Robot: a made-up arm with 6 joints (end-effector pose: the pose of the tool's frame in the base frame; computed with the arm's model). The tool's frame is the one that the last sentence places. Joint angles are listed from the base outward.
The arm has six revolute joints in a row. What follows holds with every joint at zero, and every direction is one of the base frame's.
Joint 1 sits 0.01 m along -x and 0.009 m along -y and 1.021 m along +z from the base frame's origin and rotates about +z.
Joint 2 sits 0.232 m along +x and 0.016 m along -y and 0.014 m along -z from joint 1 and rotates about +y.
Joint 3 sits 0.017 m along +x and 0.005 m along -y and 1.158 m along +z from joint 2 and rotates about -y.
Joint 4 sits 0.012 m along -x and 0.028 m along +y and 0.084 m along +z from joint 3 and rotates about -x.
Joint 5 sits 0.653 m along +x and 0.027 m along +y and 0.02 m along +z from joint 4 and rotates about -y.
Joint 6 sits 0.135 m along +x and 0.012 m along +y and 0.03 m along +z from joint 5 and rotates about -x.
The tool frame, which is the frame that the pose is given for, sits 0.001 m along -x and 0.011 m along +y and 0.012 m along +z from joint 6; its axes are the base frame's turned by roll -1.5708, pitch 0 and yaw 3.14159 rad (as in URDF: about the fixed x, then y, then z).
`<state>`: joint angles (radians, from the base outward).
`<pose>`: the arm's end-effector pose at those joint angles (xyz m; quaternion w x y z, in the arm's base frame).
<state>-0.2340 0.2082 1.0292 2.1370 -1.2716 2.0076</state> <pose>0.8288 -0.3166 2.7141 0.7548 0.3294 0.4951 0.2768</pose>
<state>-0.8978 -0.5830 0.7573 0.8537 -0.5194 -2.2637</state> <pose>-0.1711 0.2044 2.7476 0.4313 0.5473 0.7011 -0.1516</pose>
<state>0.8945 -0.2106 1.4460 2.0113 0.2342 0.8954</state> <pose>-0.0900 -0.0207 2.9048 0.1196 -0.7502 0.1945 0.6206</pose>
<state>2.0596 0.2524 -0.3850 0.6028 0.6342 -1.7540</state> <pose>-0.6758 1.0262 1.8344 0.1199 -0.9242 0.3506 -0.0926</pose>
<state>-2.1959 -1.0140 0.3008 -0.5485 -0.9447 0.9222</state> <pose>0.4176 0.4270 2.3648 0.6342 -0.4069 -0.1072 0.6486</pose>
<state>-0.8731 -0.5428 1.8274 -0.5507 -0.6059 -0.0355</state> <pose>-0.5877 0.7742 2.4821 0.4823 0.4836 0.2772 -0.6758</pose>
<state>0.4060 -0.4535 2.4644 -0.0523 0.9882 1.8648</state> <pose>-0.9420 -0.3586 1.9897 0.1862 -0.8878 -0.2535 -0.3361</pose>
